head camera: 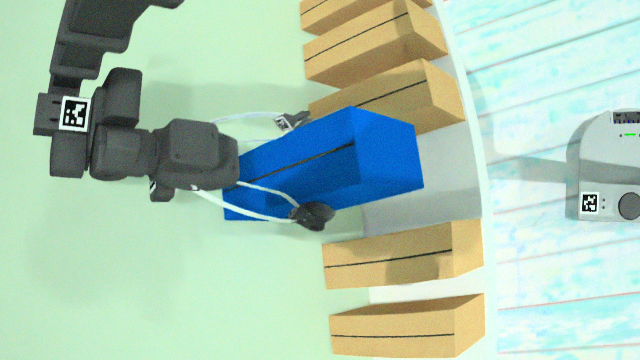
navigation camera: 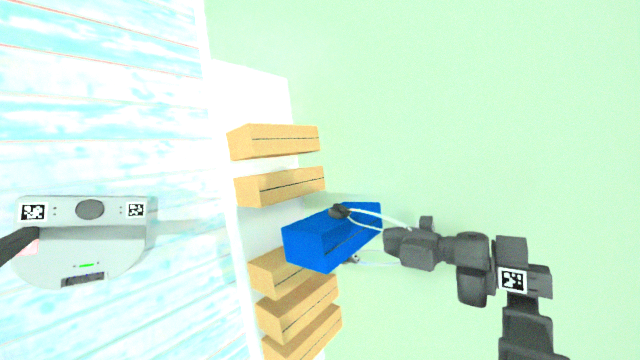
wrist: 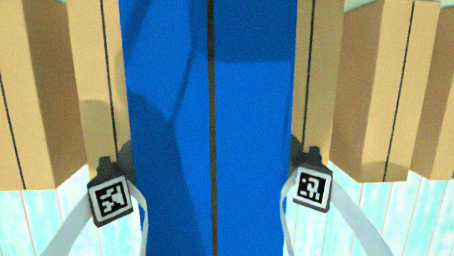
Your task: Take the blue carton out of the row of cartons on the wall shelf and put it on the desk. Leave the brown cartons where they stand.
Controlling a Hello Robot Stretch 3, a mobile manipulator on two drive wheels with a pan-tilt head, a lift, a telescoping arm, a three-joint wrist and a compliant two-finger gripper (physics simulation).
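Places are measured from the robot's base along level axes (x up, y back, z right), in centimetres.
Pixels of known places: gripper, fingertip midpoint: (wrist: 211, 154); robot's base, origin of the base link: (head camera: 628, 204) (navigation camera: 90, 208).
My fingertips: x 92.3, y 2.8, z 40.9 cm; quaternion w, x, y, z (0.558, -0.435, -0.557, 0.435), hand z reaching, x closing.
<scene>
Ahead of a thing's pixels: the offset from my fingertips to its top centre. Level surfaces: height alone.
The blue carton {dx +5.6, dy -0.5, dz +2.4 cm} (head camera: 387, 145) (navigation camera: 304, 244) (wrist: 250, 100) is held raised above the wall shelf {dx -25.4 cm} (head camera: 450, 175) (navigation camera: 250, 95), over the gap in the row. My gripper (head camera: 304, 167) (navigation camera: 346, 235) (wrist: 211, 154) is shut on it, with one fingertip pad on each long side. In the head view the carton hides part of the neighbouring brown carton {dx -13.4, dy +11.6, dz +5.1 cm} (head camera: 440, 107) (navigation camera: 270, 270). The brown cartons stand along the shelf on both sides of the gap, such as one brown carton {dx -13.4, dy -12.3, dz +0.1 cm} (head camera: 390, 257) (navigation camera: 280, 186) on the other side. The desk does not show.
More brown cartons {dx -13.4, dy -24.9, dz -2.5 cm} (head camera: 395, 327) (navigation camera: 275, 141) (wrist: 395, 90) stand further along the row. The pale green wall (head camera: 150, 280) (navigation camera: 475, 100) is behind the shelf. My mobile base (head camera: 600, 165) (navigation camera: 110, 245) stands on the plank floor {dx -92.3 cm} (head camera: 560, 260) (navigation camera: 100, 115) on the shelf's open side.
</scene>
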